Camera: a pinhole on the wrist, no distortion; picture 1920 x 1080 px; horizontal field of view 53.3 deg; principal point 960.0 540.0 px. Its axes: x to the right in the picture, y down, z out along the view. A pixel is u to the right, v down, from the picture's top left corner.
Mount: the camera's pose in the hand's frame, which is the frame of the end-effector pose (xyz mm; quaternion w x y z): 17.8 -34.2 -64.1 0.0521 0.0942 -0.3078 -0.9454
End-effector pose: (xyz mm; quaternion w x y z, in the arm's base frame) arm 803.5 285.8 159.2 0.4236 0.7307 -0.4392 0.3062
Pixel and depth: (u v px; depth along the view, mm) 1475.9 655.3 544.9
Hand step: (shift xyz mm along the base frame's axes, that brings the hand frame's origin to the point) -279.9 -291.8 -281.9
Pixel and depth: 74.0 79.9 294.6
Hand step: -143.8 -218.3 78.3
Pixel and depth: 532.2 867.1 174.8
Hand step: -27.0 -107.0 -10.9
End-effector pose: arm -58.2 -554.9 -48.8 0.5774 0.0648 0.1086 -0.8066
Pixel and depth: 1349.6 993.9 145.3
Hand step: 30.1 15.0 72.6
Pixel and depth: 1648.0 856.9 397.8
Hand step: 183.0 82.3 295.6
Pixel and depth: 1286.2 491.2 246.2
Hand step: 126.4 6.1 124.1
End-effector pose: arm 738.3 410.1 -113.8 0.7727 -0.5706 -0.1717 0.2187
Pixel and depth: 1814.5 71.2 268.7
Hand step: -203.5 28.8 -122.9
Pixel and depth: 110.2 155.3 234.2
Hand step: -20.2 163.3 -114.7
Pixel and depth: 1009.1 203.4 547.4
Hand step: -307.5 279.1 -250.8
